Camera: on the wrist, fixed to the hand. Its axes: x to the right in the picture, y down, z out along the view.
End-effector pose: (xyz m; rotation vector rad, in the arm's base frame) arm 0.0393 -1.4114 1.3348 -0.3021 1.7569 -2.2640
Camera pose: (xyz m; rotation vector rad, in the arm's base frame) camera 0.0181 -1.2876 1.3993 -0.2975 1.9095 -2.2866
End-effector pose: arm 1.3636 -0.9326 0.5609 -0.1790 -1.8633 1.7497
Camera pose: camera 1.4571 -0.8636 0.6413 -0.2088 -1.8613 1.5991
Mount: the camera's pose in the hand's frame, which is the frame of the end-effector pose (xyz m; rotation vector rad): -0.0202 -0.0933 -0.1041 -0.0805 0.0797 -0.0701
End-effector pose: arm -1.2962 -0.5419 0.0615 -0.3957 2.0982 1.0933
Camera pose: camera -1.2781 -0.6820 0.0610 -0.5560 2.0976 1.1402
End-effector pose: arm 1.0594 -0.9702 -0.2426 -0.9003 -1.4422 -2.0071
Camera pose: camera 0.9820 -1.0399 -0.3380 -0.8032 -1.3757 -2.1412
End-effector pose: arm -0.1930 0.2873 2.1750 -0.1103 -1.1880 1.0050
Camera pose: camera -0.0542 0.2618 2.1685 -0.1697 -1.1520 0.8839
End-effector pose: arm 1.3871 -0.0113 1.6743 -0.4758 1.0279 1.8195
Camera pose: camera 1.4667 -0.0897 1.5879 -0.6301 0.9821 1.7966
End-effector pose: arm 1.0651 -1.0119 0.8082 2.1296 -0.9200 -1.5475
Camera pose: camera 1.1863 -0.9398 0.8003 2.1707 -0.7516 -1.4944
